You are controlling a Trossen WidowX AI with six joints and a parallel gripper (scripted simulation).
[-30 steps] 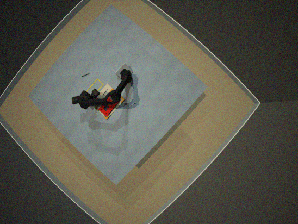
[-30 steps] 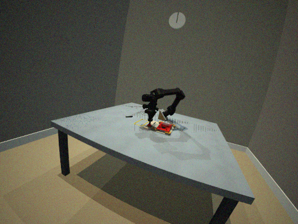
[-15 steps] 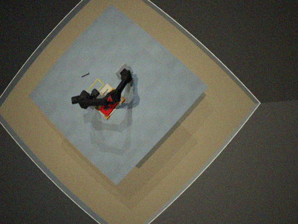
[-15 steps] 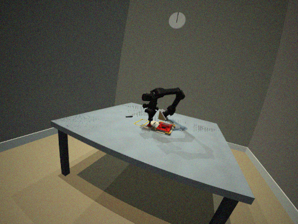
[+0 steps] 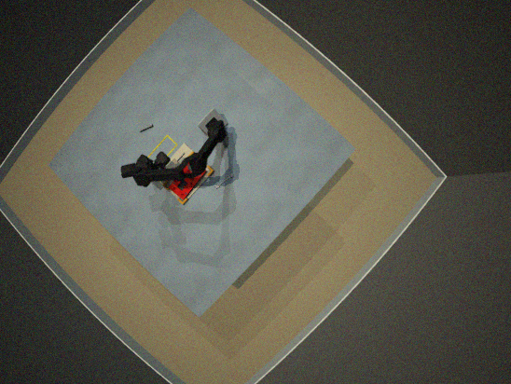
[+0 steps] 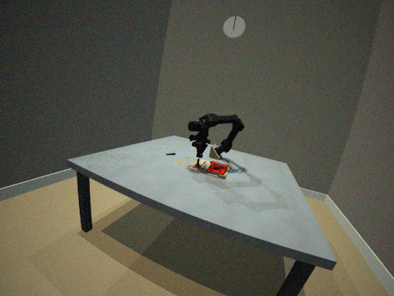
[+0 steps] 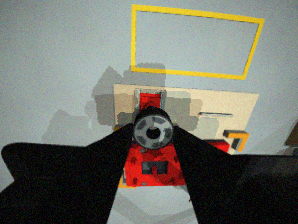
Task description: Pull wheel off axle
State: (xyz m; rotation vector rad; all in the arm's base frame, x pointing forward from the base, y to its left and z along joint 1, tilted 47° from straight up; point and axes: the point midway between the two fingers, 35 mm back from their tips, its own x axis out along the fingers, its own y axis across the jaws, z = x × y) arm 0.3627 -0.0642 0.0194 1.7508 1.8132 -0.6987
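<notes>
The thin upright axle is 5 cm below my gripper tip. Also, from my gripper tip: light piece: 27 cm to the left, 19 cm behind, 8 cm below; then wheel: right at my gripper tip; then beige base plate: 9 cm to the left, 7 cm below, 6 cm behind.
</notes>
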